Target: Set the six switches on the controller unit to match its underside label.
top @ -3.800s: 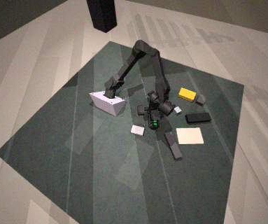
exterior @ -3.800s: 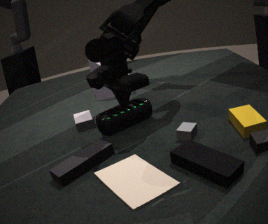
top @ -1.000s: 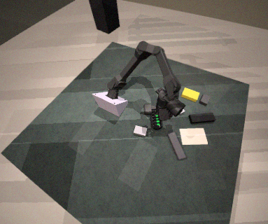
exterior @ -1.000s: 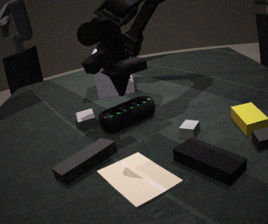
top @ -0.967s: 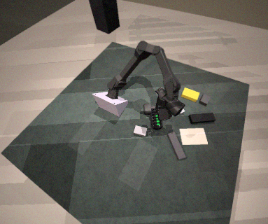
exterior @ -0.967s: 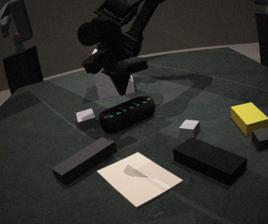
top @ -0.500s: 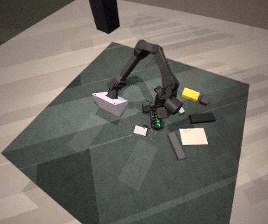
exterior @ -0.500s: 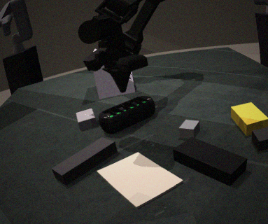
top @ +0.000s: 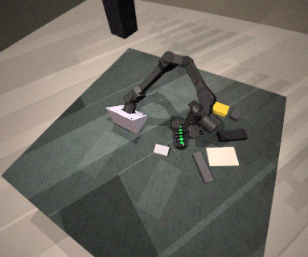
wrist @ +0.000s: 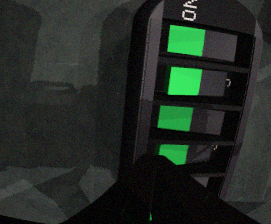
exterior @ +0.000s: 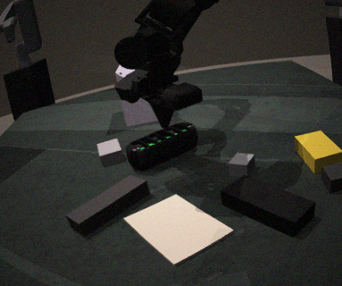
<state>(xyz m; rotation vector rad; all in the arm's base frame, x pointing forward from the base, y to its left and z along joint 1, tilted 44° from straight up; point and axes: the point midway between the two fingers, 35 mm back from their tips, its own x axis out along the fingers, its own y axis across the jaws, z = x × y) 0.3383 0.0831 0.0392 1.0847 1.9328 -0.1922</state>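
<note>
Now: gripper tip 14 cm to the right of the grey cube, 8 cm short of it and 6 cm above it. The rest, counted from my gripper tip: cream plate: 23 cm ahead, 7 cm below, 3 cm to the left; yellow block: 30 cm to the left, 8 cm ahead, 6 cm below.
</note>
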